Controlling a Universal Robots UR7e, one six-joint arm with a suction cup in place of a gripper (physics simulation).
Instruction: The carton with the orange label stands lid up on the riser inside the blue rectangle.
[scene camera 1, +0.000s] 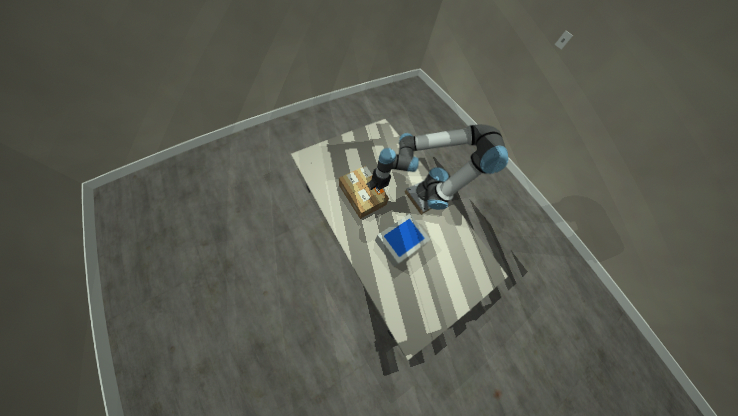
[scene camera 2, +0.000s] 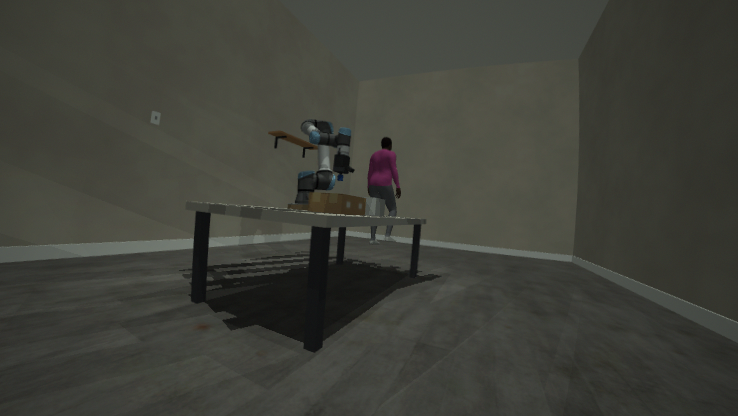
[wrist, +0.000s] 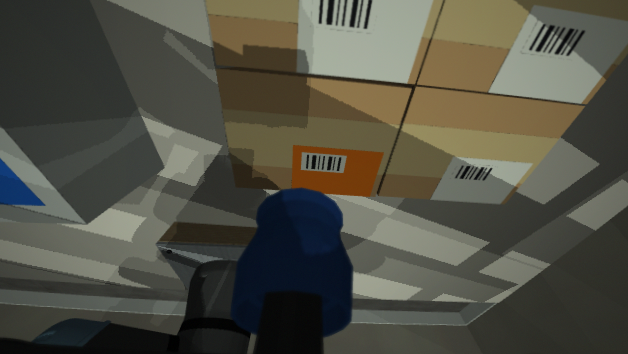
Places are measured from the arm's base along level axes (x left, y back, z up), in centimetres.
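Pixels of known places: hand at its tool point: (scene camera 2: 340, 180) (wrist: 299, 223); arm's base at its link origin: (scene camera 1: 426, 192) (scene camera 2: 305, 203) (wrist: 233, 278).
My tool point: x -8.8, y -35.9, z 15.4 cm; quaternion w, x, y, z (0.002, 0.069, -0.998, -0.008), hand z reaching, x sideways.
Observation:
For each thing: its top centre in the pictures, then the offset to it from my tool point.
- carton with the orange label, top centre: (wrist: 310, 145) (scene camera 1: 376, 193) dy +0.4, dx -0.4, dz -9.4 cm
- grey riser at its top centre: (scene camera 1: 404, 237) (scene camera 2: 364, 197) dy +2.8, dx +32.7, dz -7.6 cm
- blue rectangle at its top centre: (scene camera 1: 404, 237) dy +2.8, dx +32.7, dz -7.6 cm
The carton with the orange label (scene camera 1: 375, 198) (wrist: 350, 112) stands in a two-by-two block with three white-labelled cartons, its labelled top facing up. The orange label (wrist: 362, 172) lies near the carton's edge on the robot base's side. My gripper, a blue suction cup (scene camera 2: 340, 177) (wrist: 299, 200), is off and bears nothing. It hangs above the block with a gap, near the orange-labelled carton; in scene camera 1 the black tool hides the cup. The grey riser (scene camera 1: 415, 250) (scene camera 2: 376, 206) (wrist: 65, 85) stands beside the block, with the blue rectangle (scene camera 1: 404, 237) (wrist: 15, 187) on its top.
The white-labelled cartons (scene camera 1: 364, 202) (wrist: 465, 117) adjoin the orange-labelled one. The arm's base (scene camera 1: 424, 198) stands on the table (scene camera 1: 413, 330) (scene camera 2: 258, 212) close to the cartons and riser. A person in a pink top (scene camera 2: 382, 167) is beyond the table. A wall shelf (scene camera 2: 289, 138) is behind the arm.

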